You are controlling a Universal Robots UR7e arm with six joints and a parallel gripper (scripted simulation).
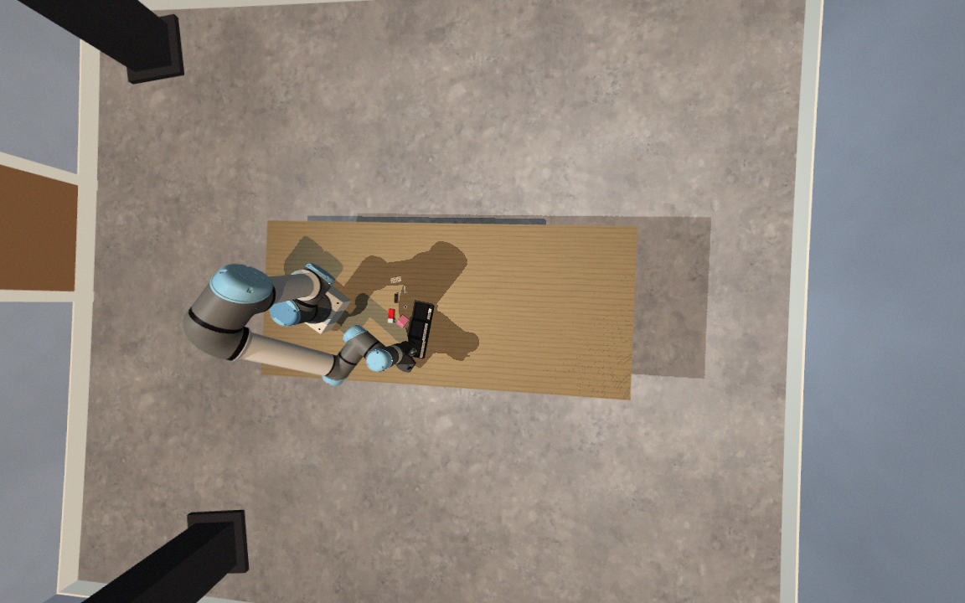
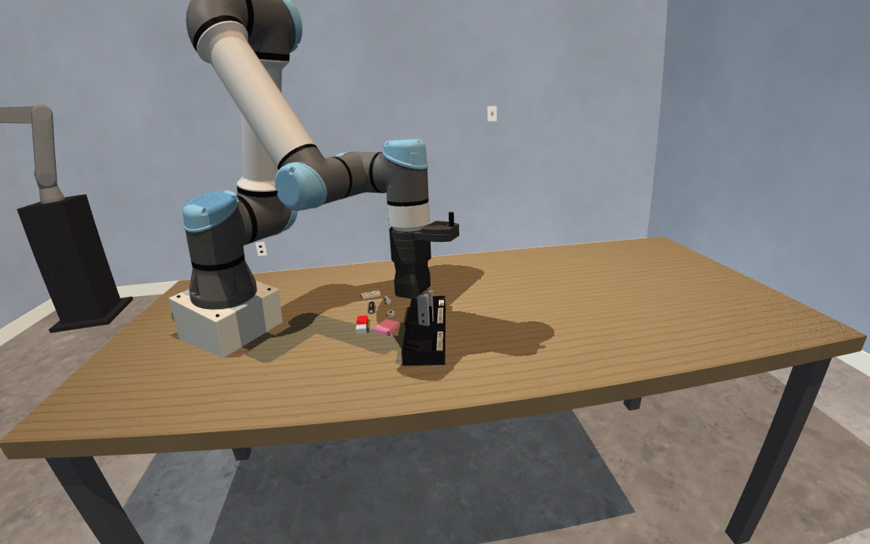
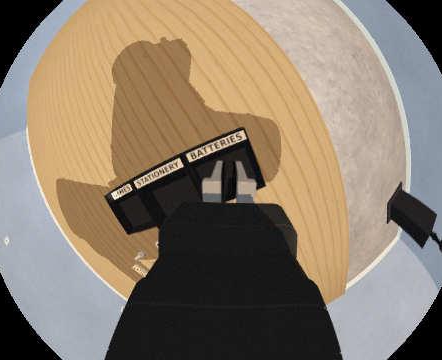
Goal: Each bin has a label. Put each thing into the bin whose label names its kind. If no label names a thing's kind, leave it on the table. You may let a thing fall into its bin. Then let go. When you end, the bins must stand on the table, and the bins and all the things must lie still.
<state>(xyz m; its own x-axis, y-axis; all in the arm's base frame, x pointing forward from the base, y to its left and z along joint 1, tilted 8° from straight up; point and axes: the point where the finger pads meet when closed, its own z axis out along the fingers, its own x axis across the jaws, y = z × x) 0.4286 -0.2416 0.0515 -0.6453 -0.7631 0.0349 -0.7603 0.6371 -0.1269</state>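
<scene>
The black bin tray lies 90 mm to the left of my hand, 70 mm below it and 20 mm ahead of it. From my hand the other things lie so: red block (160 mm to the left, 120 mm behind, 90 mm below); hex nut (200 mm to the left, 90 mm below, 40 mm behind); pink eraser (140 mm to the left, 90 mm below, 70 mm behind).
</scene>
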